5 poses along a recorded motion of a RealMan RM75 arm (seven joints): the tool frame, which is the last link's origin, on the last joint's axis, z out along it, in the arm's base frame.
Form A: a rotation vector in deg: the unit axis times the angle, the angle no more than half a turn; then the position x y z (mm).
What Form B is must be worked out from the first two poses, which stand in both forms.
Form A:
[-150.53, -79.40, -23.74, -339, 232, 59]
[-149.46, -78.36, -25.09, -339, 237, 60]
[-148.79, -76.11, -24.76, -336, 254, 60]
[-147.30, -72.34, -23.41, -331, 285, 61]
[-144.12, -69.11, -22.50, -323, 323, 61]
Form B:
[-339, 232, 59, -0.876, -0.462, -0.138, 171.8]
[-339, 237, 60, -0.876, -0.459, -0.147, 170.6]
[-336, 254, 60, -0.881, -0.450, -0.147, 169.0]
[-331, 285, 61, -0.889, -0.436, -0.141, 165.8]
[-323, 323, 61, -0.893, -0.428, -0.139, 161.4]

